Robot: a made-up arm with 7 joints. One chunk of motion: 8 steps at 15 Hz.
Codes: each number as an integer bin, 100 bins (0 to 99) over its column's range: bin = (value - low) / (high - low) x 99, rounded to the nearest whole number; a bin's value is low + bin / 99 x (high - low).
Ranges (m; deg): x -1.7..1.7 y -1.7..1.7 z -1.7..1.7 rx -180..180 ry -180..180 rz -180..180
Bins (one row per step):
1: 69 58 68 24 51 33
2: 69 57 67 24 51 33
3: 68 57 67 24 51 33
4: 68 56 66 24 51 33
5: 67 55 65 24 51 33
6: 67 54 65 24 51 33
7: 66 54 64 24 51 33
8: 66 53 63 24 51 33
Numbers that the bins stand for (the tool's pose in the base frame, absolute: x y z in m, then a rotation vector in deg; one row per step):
1: 0.6697 0.2919 0.6354 -92.73 5.45 -60.00
2: 0.6697 0.2576 0.6010 -92.73 5.45 -60.00
3: 0.6354 0.2576 0.6010 -92.73 5.45 -60.00
4: 0.6354 0.2232 0.5667 -92.73 5.45 -60.00
5: 0.6010 0.1889 0.5323 -92.73 5.45 -60.00
6: 0.6010 0.1545 0.5323 -92.73 5.45 -60.00
7: 0.5667 0.1545 0.4980 -92.73 5.45 -60.00
8: 0.5667 0.1202 0.4636 -92.73 5.45 -60.00

